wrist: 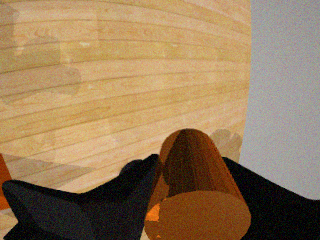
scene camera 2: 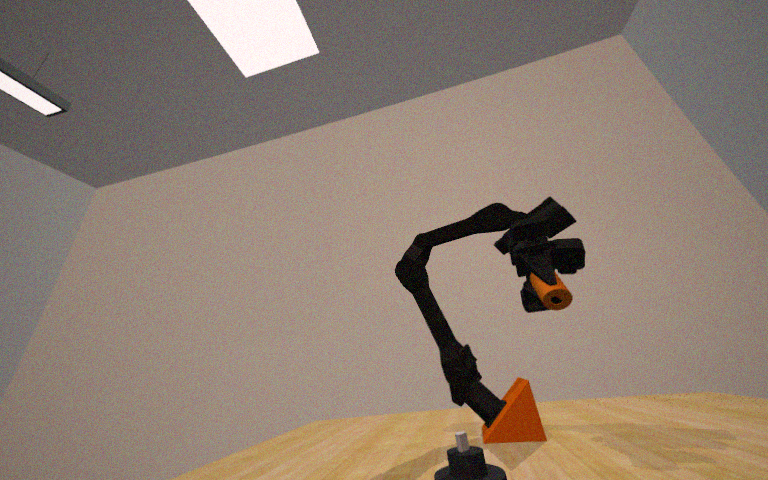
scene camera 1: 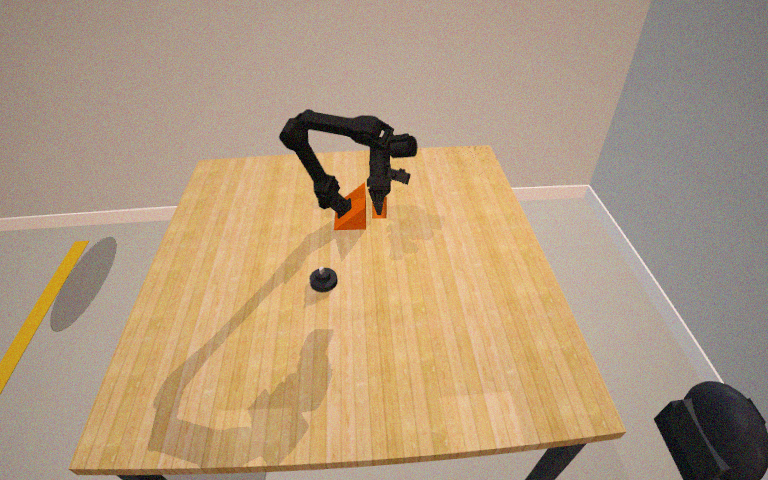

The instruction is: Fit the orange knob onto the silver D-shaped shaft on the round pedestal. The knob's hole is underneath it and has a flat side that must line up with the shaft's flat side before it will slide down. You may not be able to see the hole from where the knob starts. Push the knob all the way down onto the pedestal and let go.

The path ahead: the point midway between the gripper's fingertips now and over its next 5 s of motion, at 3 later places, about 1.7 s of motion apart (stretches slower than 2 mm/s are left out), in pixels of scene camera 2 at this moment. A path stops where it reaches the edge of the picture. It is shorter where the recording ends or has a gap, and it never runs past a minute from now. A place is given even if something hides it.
My gripper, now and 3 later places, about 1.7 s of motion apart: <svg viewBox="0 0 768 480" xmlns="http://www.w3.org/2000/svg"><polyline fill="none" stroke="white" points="554,296 560,328 627,473 609,423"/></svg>
